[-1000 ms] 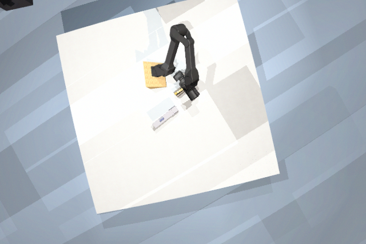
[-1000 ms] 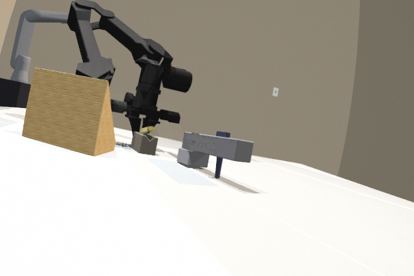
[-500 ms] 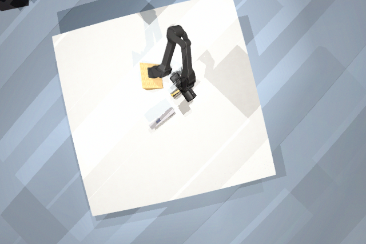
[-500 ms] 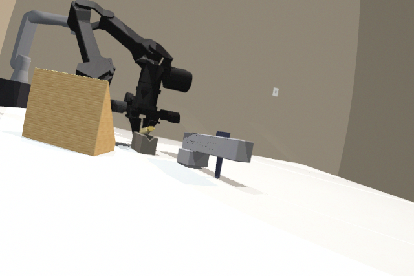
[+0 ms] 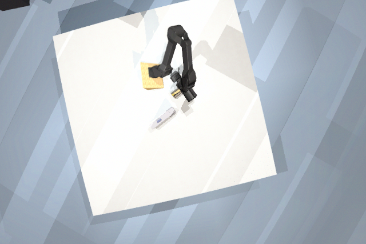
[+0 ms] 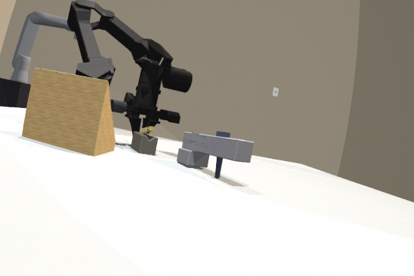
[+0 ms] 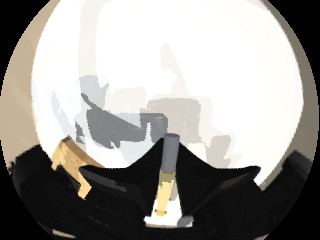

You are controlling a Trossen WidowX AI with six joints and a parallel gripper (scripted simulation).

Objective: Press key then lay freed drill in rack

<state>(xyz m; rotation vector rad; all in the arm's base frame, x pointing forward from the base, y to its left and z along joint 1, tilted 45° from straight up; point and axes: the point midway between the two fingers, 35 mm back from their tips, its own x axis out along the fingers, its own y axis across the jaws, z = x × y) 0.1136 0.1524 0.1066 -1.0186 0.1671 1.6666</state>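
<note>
My gripper tip is 4 cm below the drill, 3 cm to the left of it and 2 cm short of it. Round my gripper tip: key: 19 cm ahead, 18 cm to the right, 5 cm above; then rack block: 5 cm to the right, 3 cm ahead, 1 cm above; then grey housing: 18 cm ahead, 15 cm to the right, 4 cm above.
</note>
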